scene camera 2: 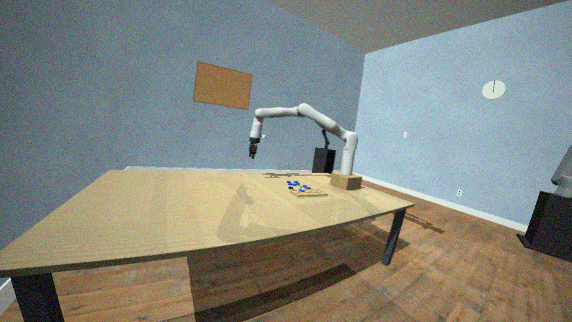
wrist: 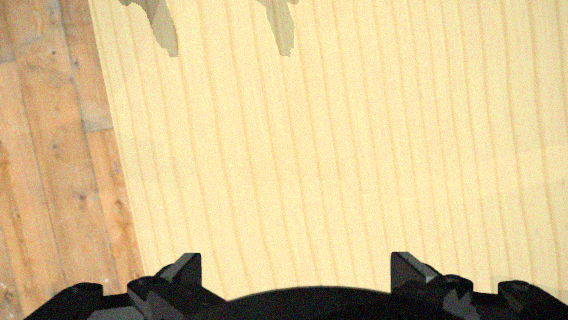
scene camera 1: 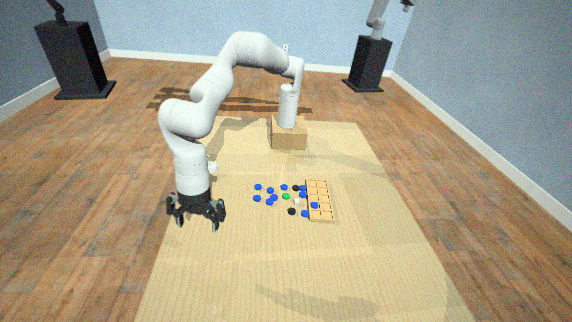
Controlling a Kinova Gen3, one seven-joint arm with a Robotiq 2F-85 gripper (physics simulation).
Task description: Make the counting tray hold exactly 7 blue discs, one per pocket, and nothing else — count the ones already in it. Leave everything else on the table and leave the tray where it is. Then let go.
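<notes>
The counting tray [scene camera 1: 328,218] [scene camera 2: 312,195] is a wooden two-column grid. One blue disc [scene camera 1: 314,205] lies in its left column; the other pockets look empty. Three blue discs, at the top [scene camera 1: 303,188], just below it [scene camera 1: 302,195] and near the bottom [scene camera 1: 305,213], lie against the tray's left edge, apparently outside the pockets. Several more blue discs [scene camera 1: 258,187] [scene camera 1: 270,190] [scene camera 1: 284,187] lie loose further left. My gripper [scene camera 1: 197,227] [scene camera 2: 252,157] [wrist: 296,273] is open and empty, high above the table, left of the discs in scene camera 1. The wrist view shows neither tray nor discs.
A green disc [scene camera 1: 286,196], two black discs [scene camera 1: 295,188] [scene camera 1: 291,211] and a small white cube [scene camera 1: 296,202] lie between the loose blue discs and the tray. The arm's wooden base block [scene camera 1: 288,140] [scene camera 2: 346,181] stands behind them. The table's side edge shows in the wrist view.
</notes>
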